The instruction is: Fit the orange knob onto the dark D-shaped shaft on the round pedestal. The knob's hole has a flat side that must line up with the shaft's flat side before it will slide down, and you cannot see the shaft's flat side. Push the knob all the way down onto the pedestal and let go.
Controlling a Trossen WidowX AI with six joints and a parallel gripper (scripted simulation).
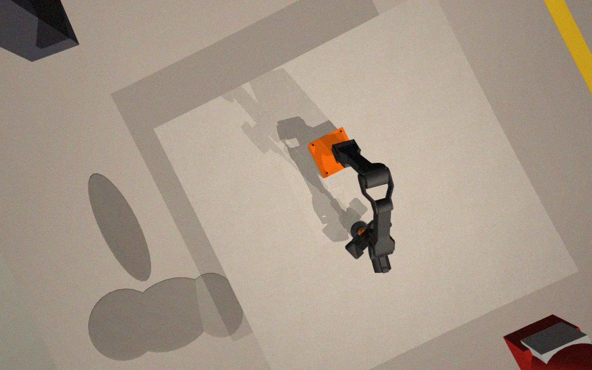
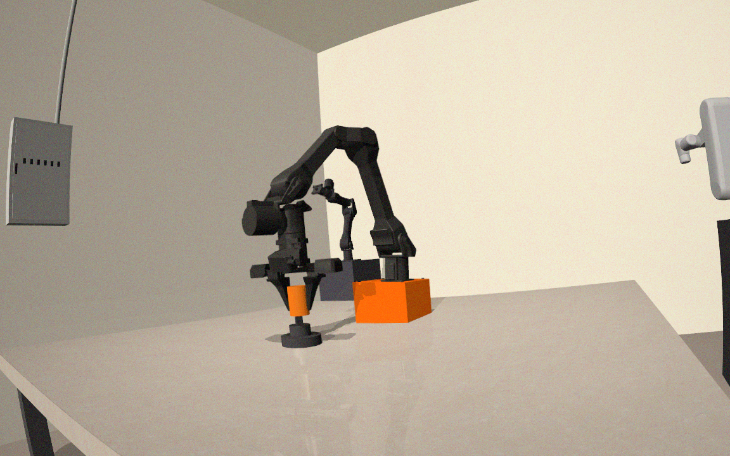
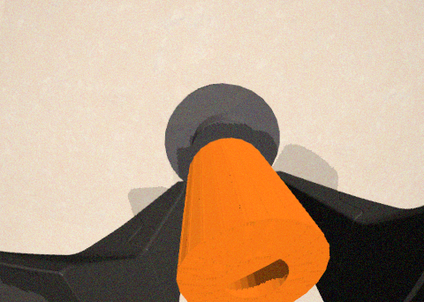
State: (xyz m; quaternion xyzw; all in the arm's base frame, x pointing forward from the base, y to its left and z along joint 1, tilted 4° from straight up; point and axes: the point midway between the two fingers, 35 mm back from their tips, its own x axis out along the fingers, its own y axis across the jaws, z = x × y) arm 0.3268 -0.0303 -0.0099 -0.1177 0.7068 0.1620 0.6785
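The dark round pedestal is 40 mm below my gripper tip. Also, from my gripper tip: orange knob 20 mm above.
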